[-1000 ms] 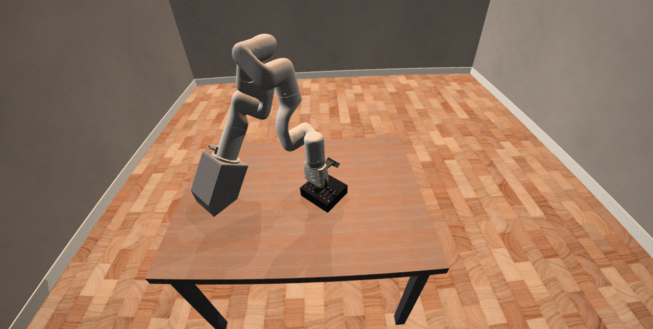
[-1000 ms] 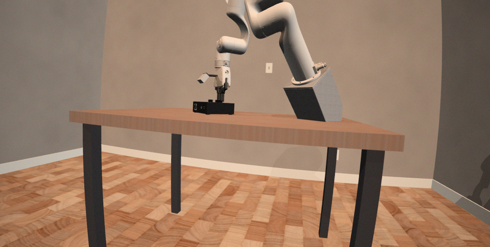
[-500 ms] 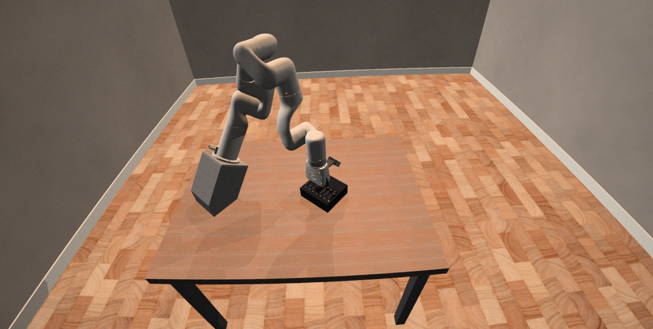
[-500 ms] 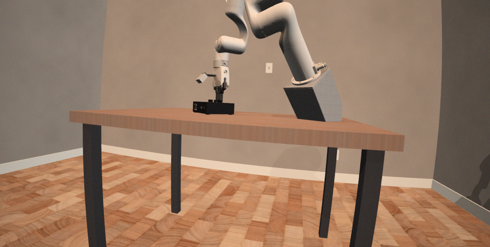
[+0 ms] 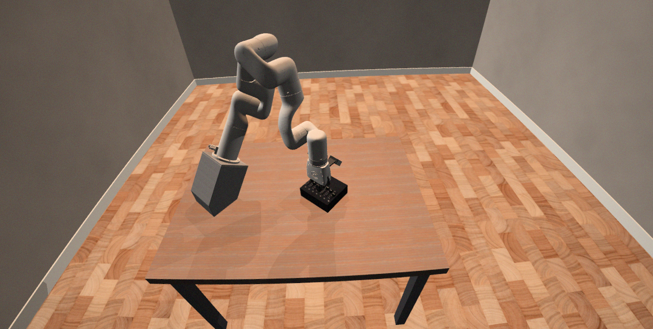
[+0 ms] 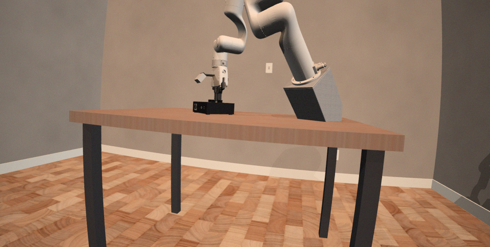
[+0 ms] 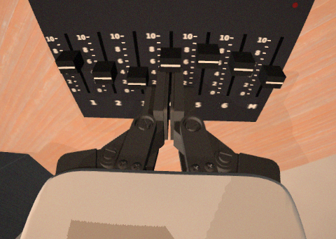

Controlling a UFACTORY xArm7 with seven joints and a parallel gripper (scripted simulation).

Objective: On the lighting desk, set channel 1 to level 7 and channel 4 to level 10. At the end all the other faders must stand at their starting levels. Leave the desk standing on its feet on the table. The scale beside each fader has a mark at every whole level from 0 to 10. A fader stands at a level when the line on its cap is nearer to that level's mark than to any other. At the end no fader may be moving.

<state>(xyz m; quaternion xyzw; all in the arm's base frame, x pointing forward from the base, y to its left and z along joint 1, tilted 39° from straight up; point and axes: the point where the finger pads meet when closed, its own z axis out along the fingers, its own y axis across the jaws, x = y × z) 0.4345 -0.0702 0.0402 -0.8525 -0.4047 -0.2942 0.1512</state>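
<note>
The channel 3 fader cap lies 2 cm to the left of my hand, 2 cm behind it and 1 cm below it. The rest, counted from my hand: channel 5 fader cap (3 cm ahead, 1 cm to the left, 1 cm below); channel 2 fader cap (3 cm to the left, 3 cm behind, 1 cm below); channel 4 fader cap (2 cm to the left, 1 cm below, 1 cm ahead).
</note>
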